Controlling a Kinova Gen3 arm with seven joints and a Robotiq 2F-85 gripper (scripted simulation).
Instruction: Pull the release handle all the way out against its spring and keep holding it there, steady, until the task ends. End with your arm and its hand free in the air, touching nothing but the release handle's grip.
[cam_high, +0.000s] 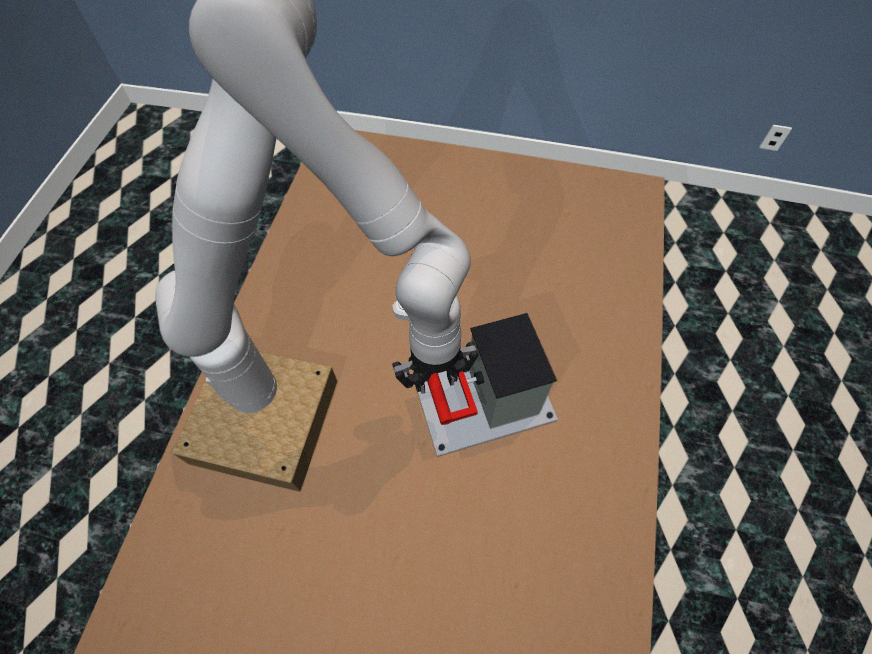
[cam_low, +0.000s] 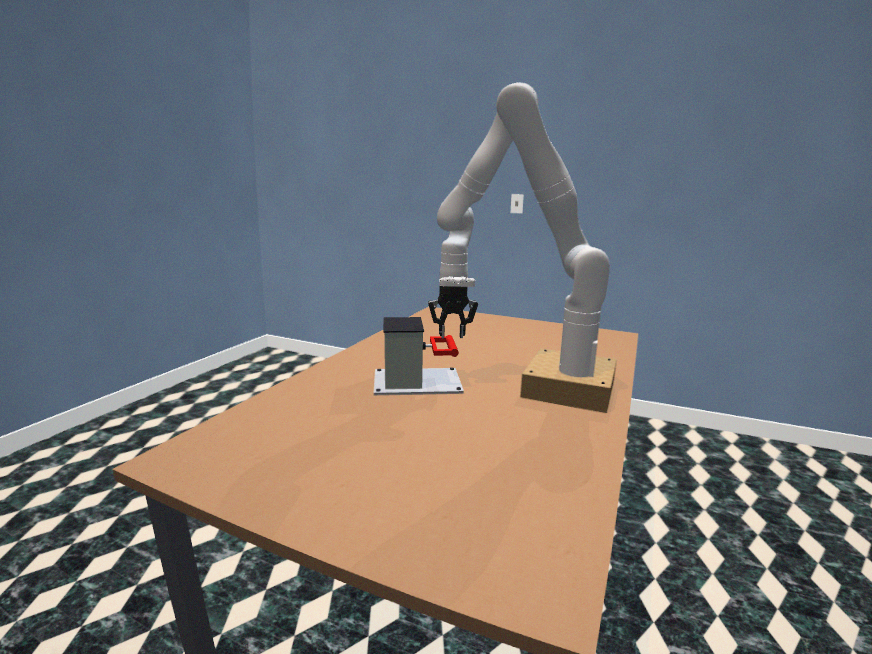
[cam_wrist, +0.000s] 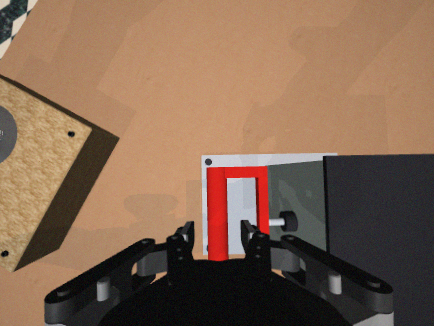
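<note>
My hand is 90 mm short of the light grey baseplate, 40 mm to the right of it and 140 mm above it.
</note>
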